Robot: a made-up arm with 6 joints.
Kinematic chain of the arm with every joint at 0, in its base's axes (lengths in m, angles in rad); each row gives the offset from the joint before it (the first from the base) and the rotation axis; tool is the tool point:
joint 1: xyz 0 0 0.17 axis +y
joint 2: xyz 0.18 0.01 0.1 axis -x
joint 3: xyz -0.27 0 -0.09 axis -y
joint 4: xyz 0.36 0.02 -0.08 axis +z
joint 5: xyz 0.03 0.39 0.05 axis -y
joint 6: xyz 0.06 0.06 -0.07 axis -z
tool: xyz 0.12 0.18 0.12
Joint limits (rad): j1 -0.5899..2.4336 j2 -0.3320..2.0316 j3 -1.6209..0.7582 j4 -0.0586..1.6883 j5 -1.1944..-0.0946 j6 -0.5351..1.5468
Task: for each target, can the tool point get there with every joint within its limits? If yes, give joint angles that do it. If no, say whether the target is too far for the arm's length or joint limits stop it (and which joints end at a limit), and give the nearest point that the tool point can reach.
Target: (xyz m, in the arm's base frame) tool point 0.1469 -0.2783 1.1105
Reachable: no: joint limits stop it (at a limit: joint 1, joint 3, joint 4, joint 5) | nearest point -0.1152 -0.2822 0.8989 | short by 0.337 m
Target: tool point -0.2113 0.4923 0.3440
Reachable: yes | joints 1.9972 0.4820 0.5720 0.8241 -0.2489 -0.1688
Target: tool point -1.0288 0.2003 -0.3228
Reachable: no: joint limits stop it (at a limit: joint 3, joint 4) | nearest point -0.7734 0.1570 -0.2004 | short by 0.287 m
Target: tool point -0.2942 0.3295 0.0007
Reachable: yes | joints 0.2291 0.5768 -0.0938 1.1814 -0.2888 -0.0909
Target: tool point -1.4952 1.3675 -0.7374
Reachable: no: too far | nearest point -0.5816 0.5853 -0.1830 | short by 1.324 m
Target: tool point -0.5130 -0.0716 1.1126
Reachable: no: joint limits stop it (at a limit: joint 3, joint 4) | nearest point -0.4141 -0.0573 0.9310 | short by 0.207 m
